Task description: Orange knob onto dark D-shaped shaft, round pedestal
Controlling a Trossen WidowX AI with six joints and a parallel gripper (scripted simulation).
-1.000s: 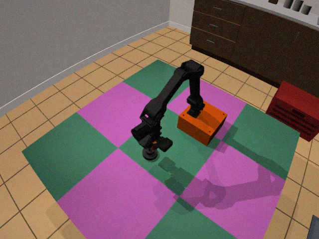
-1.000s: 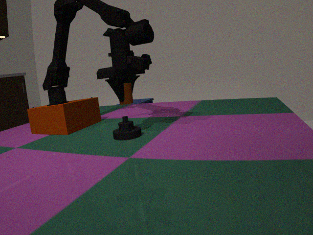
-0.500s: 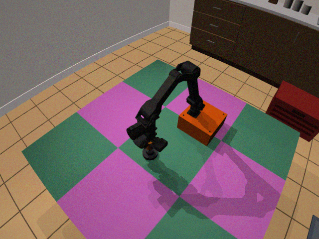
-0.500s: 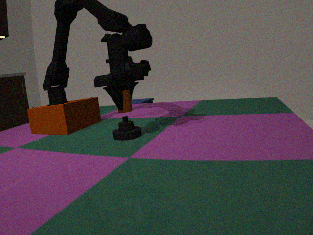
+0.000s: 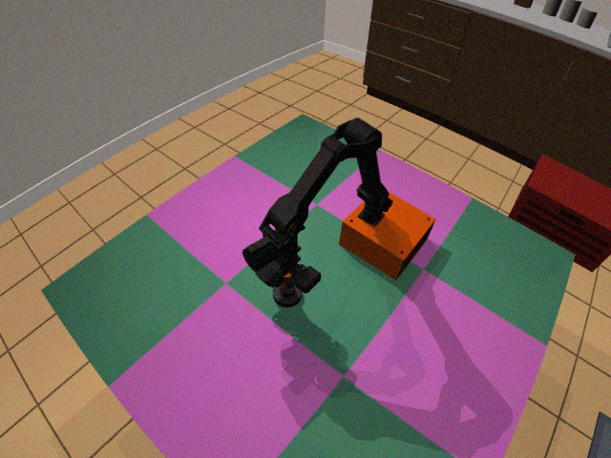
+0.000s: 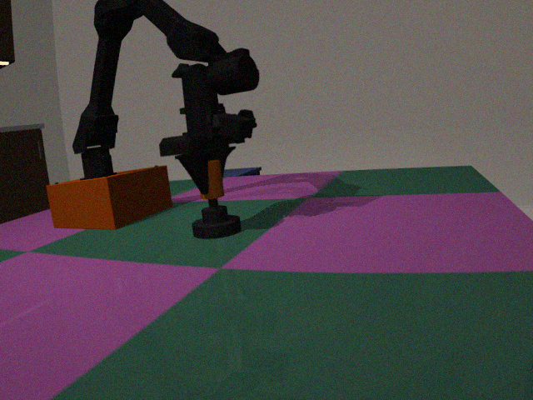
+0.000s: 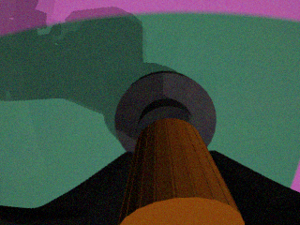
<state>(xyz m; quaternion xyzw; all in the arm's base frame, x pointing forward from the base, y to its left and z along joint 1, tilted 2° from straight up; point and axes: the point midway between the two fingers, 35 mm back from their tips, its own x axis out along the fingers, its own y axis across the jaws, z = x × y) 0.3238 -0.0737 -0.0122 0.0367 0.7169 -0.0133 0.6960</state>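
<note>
The orange knob lies 20 mm above my gripper tip. Round my gripper tip: pedestal 40 mm below.
</note>
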